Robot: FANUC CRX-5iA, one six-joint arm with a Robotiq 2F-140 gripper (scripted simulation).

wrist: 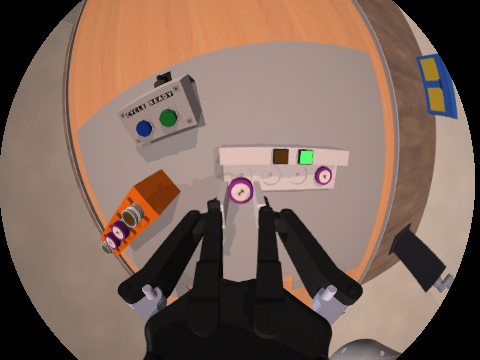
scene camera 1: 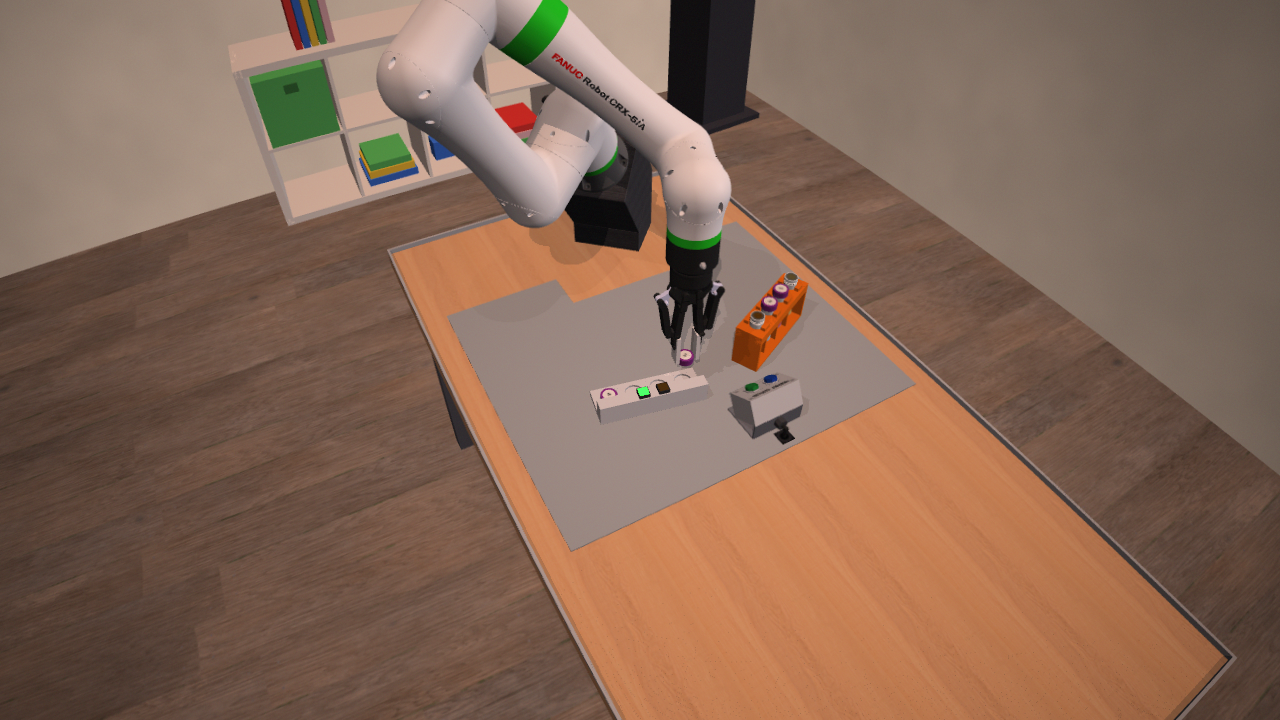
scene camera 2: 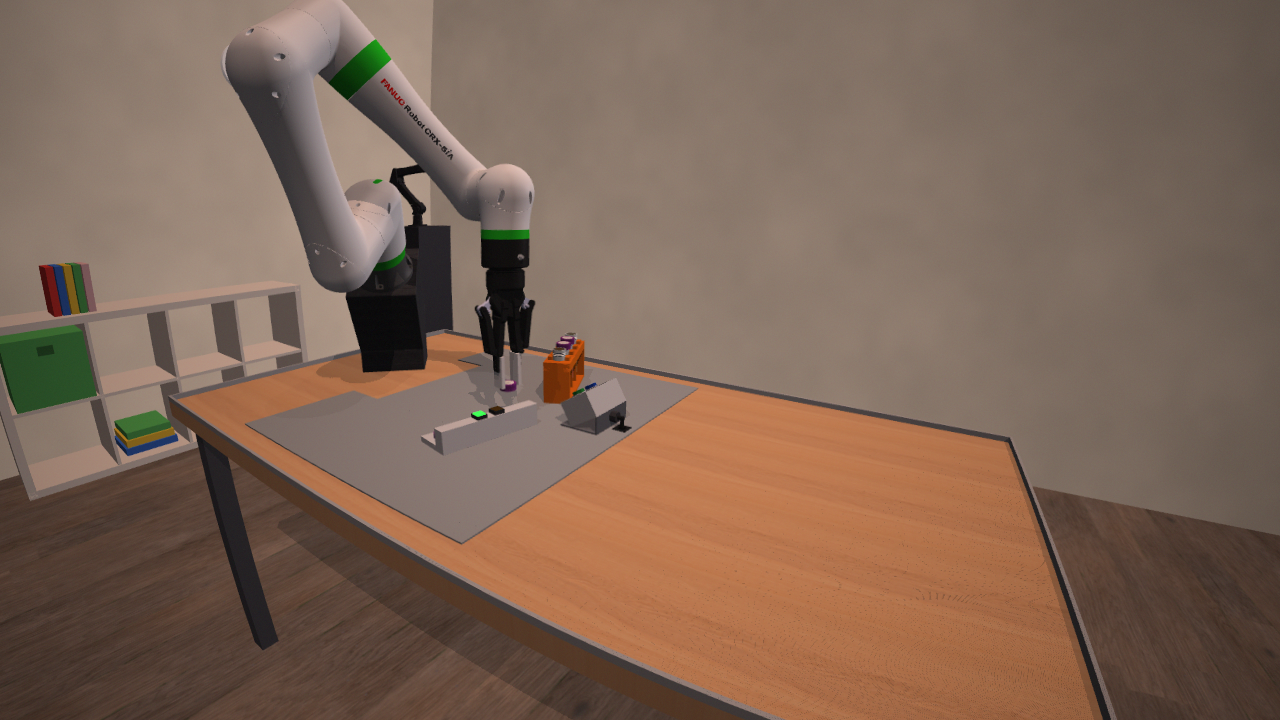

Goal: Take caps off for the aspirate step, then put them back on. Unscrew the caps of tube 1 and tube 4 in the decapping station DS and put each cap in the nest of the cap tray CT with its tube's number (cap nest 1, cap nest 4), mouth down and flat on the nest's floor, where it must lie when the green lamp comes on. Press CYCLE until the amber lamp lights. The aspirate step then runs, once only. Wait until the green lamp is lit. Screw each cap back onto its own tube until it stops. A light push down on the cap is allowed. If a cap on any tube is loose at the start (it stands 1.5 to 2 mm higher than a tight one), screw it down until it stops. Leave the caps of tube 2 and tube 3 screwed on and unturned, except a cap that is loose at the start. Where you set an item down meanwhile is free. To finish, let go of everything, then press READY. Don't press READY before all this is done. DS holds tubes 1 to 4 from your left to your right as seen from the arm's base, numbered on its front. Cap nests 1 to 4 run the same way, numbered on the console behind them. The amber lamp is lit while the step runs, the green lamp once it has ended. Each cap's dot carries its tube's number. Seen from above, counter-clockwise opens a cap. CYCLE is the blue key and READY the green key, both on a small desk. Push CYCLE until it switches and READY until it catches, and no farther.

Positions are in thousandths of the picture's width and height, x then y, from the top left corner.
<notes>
In view: my gripper (scene camera 2: 397,535) and a small grey desk (wrist: 372,265).
My gripper is seen too in the wrist view (wrist: 501,529) and in scene camera 1 (scene camera 1: 536,497).
</notes>
